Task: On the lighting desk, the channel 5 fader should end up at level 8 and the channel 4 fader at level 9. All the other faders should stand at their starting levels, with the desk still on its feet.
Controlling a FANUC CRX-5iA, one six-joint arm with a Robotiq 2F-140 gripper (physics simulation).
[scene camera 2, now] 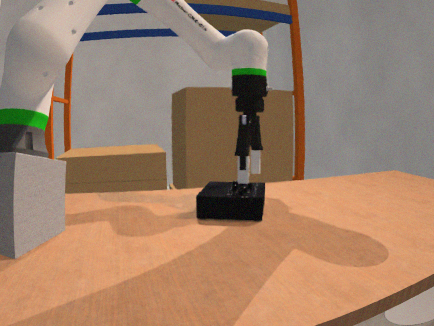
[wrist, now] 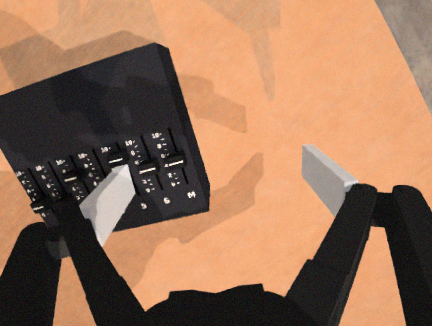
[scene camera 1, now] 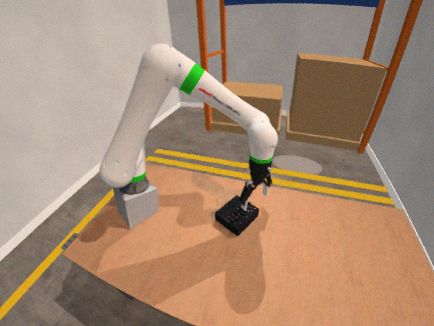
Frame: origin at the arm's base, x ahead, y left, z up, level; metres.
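Where they show: gripper, between the fingertips: (scene camera 2: 249, 177) (wrist: 215, 169) (scene camera 1: 254, 201); arm's base, origin of its link: (scene camera 2: 17, 157) (scene camera 1: 134, 185).
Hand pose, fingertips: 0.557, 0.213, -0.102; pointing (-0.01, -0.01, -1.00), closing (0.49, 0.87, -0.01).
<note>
Things, the pixels of their top centre, and the offset from my fingertips, as dx, dy, dz. Level surfaces: height alone.
- black lighting desk, centre of its top: (wrist: 88, 167) (scene camera 2: 233, 183) (scene camera 1: 237, 209) -0.063, -0.080, +0.005
- channel 5 fader knob, centre of its top: (wrist: 115, 160) -0.054, -0.058, +0.005
- channel 6 knob, centre of its top: (wrist: 148, 170) -0.033, -0.042, +0.005
- master knob, centre of its top: (wrist: 176, 163) -0.024, -0.020, +0.005
- channel 3 knob, centre of its top: (wrist: 70, 179) -0.064, -0.101, +0.005
- wooden table, height of its surface: dz -0.063
The black lighting desk (scene camera 1: 227, 216) (scene camera 2: 230, 206) (wrist: 100, 105) stands flat on the table. My gripper (scene camera 1: 255, 198) (scene camera 2: 249, 176) (wrist: 215, 169) is wide open with nothing between its fingers. In the wrist view, the left fingertip is low over the desk, just below the channel 5 fader knob (wrist: 116, 159), which stands high in its slot, near the 8 mark; contact cannot be told. The right finger is beyond the desk's side. The channel 4 knob is hidden behind the left finger. The channel 6 knob (wrist: 148, 169) and master knob (wrist: 175, 161) stand around mid-slot. The channel 3 knob (wrist: 72, 177) also shows.
The wooden table (scene camera 1: 320, 260) (scene camera 2: 125, 280) (wrist: 320, 75) bears the desk and the arm's grey base block (scene camera 1: 137, 207) (scene camera 2: 37, 205). Large cardboard boxes (scene camera 1: 335, 97) (scene camera 2: 215, 135) and an orange rack (scene camera 1: 391, 72) (scene camera 2: 298, 100) stand behind the table.
</note>
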